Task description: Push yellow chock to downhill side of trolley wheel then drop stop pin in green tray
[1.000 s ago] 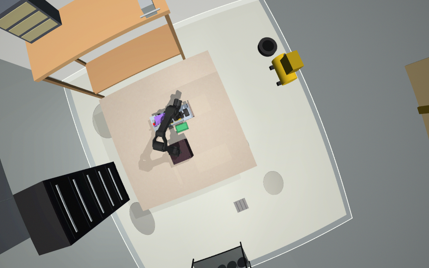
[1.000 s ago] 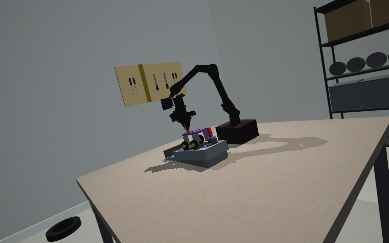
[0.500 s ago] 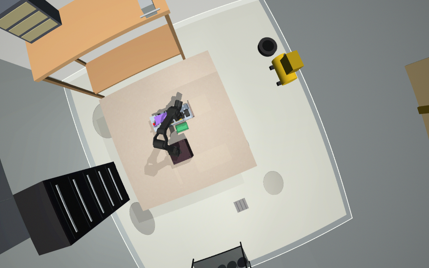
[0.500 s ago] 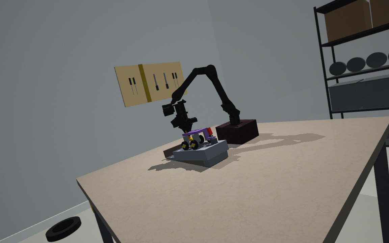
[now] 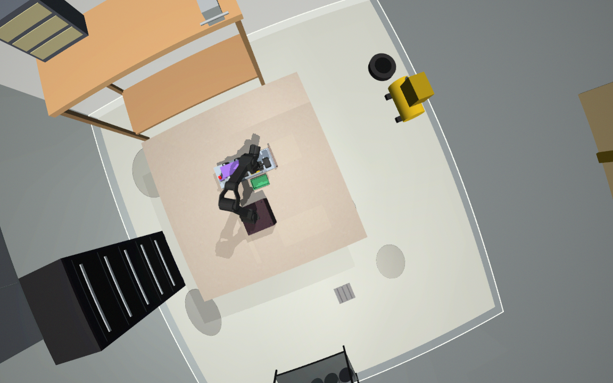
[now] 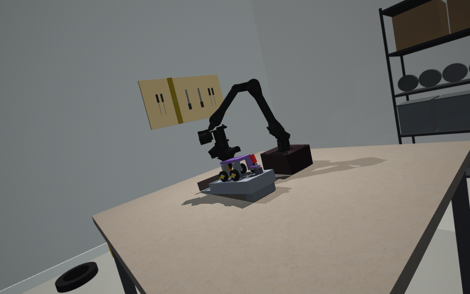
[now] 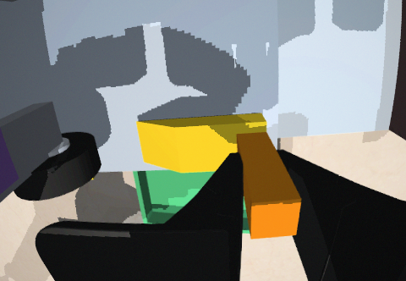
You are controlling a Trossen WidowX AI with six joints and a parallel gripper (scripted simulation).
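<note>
My gripper tip is 23 cm to the right of the red-headed stop pin, 6 cm short of it and 4 cm below it. From my gripper tip the other things lie so: green tray: 9 cm below, 7 cm behind, 4 cm to the left; yellow chock: 2 cm to the left, 1 cm below; low brown bar: 12 cm to the right, 6 cm below, 4 cm ahead.
</note>
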